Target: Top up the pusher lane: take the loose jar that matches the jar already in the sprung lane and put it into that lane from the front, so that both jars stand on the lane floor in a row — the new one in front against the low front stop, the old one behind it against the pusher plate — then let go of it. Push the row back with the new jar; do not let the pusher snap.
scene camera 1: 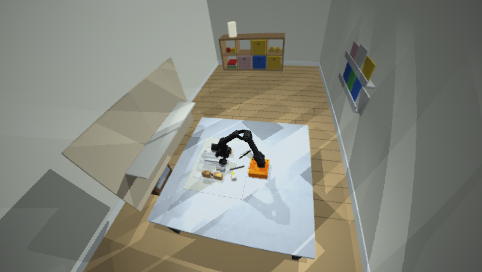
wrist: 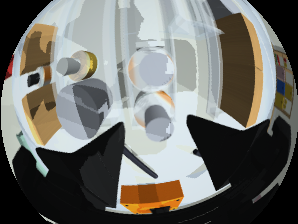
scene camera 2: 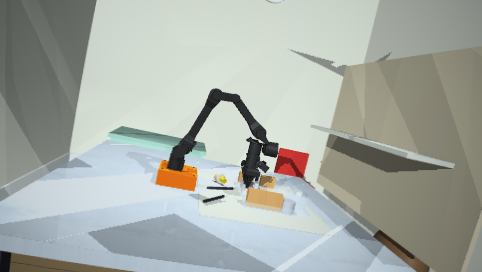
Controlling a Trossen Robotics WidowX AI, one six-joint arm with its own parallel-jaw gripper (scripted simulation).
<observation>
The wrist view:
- my gripper: 156, 122
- grey-lidded jar: 151, 70
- grey-lidded jar: 154, 113
</observation>
